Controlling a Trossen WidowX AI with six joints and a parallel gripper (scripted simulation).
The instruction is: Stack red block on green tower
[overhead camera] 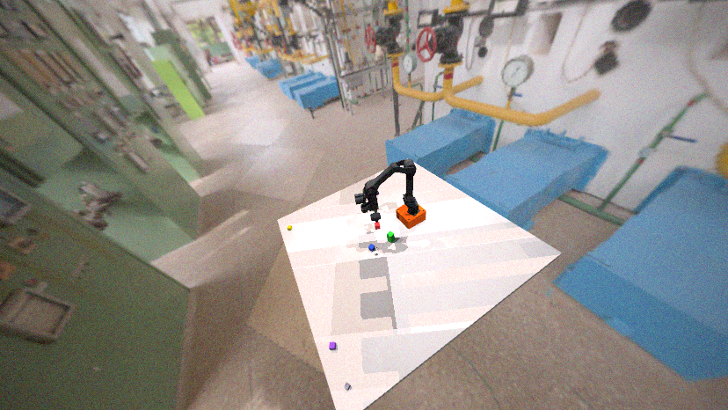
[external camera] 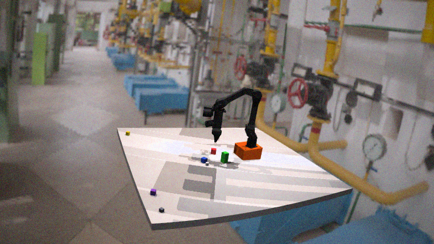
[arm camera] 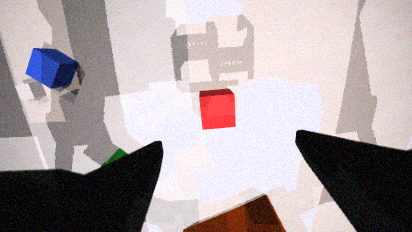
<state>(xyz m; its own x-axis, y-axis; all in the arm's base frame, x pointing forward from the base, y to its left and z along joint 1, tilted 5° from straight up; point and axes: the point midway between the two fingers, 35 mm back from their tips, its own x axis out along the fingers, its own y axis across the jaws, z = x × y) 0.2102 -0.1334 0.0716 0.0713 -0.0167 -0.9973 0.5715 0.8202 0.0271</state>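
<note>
My gripper tip is now 80 mm above the red block. The rest, counted from my gripper tip: blue block: 150 mm ahead, 110 mm to the left, 80 mm below; purple block: 630 mm ahead, 380 mm to the left, 80 mm below; yellow block: 480 mm to the right, 460 mm ahead, 80 mm below.
</note>
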